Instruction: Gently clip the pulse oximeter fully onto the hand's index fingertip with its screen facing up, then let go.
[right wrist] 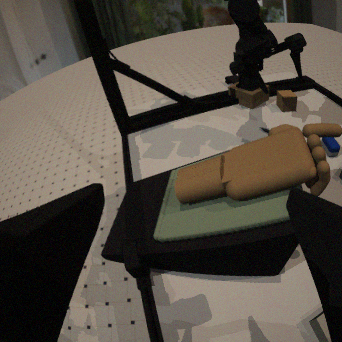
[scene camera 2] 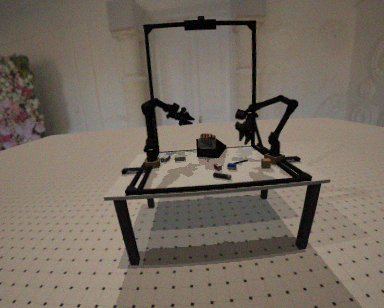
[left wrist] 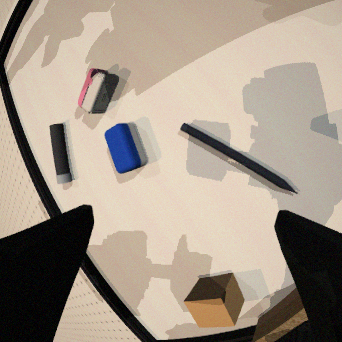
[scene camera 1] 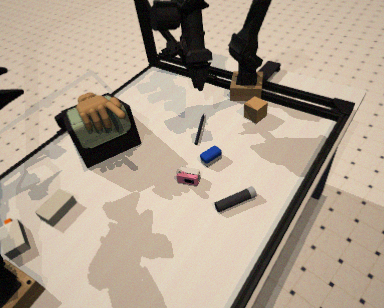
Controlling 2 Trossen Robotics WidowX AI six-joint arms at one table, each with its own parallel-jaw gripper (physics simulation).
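Frame: origin at the left arm's base, x ahead, y right, z down, level; metres.
Where they show: left gripper, between the fingertips: (right wrist: 283, 87) (scene camera 2: 242, 143) (left wrist: 188, 218) (scene camera 1: 198, 89); right gripper, between the fingertips: (right wrist: 200, 196) (scene camera 2: 193, 121) (scene camera 1: 15, 80); left arm's base, origin of its link: (right wrist: 248, 85) (scene camera 2: 274, 154) (left wrist: 304, 341) (scene camera 1: 246, 79); right arm's base, origin of its link: (scene camera 2: 152, 160).
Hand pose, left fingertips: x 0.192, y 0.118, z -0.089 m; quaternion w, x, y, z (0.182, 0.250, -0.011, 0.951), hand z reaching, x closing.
Observation:
Each offset is from my left fingertips to the top centre of the thing. "*": to the spot under its first point.
The pulse oximeter @[dx +0.207, dy -0.004, dz +0.108 m] (scene camera 1: 188, 177) (scene camera 2: 217, 166) (left wrist: 98, 91), pink, white and dark, rests on its side on the table; a dark window shows on its pink face in scene camera 1. The tan hand (scene camera 1: 93, 106) (scene camera 2: 207, 137) (right wrist: 270, 162) lies on a green pad @[* dx +0.120, dy +0.341, dz +0.020 m] (right wrist: 220, 225) on a black wedge, its fingers bent downward. My left gripper (scene camera 1: 200, 88) (scene camera 2: 245, 140) (left wrist: 188, 218) is open and empty, high above the table. My right gripper (scene camera 1: 14, 81) (scene camera 2: 191, 120) (right wrist: 200, 196) is open and empty, raised on the hand's wrist side.
A blue block @[dx +0.129, dy -0.050, dz +0.107 m] (scene camera 1: 211, 154) (left wrist: 123, 148) lies near the oximeter, with a black pen @[dx +0.006, dy +0.005, dz +0.130 m] (scene camera 1: 200, 129) (left wrist: 237, 157) and a dark cylinder @[dx +0.261, dy -0.131, dz +0.112 m] (scene camera 1: 235, 199) (left wrist: 60, 152) nearby. A wooden cube @[dx -0.068, dy -0.155, dz +0.089 m] (scene camera 1: 255, 110) (left wrist: 215, 302) stands by the left arm's base. Grey blocks @[dx +0.344, dy +0.308, dz +0.109 m] (scene camera 1: 56, 206) lie at the left.

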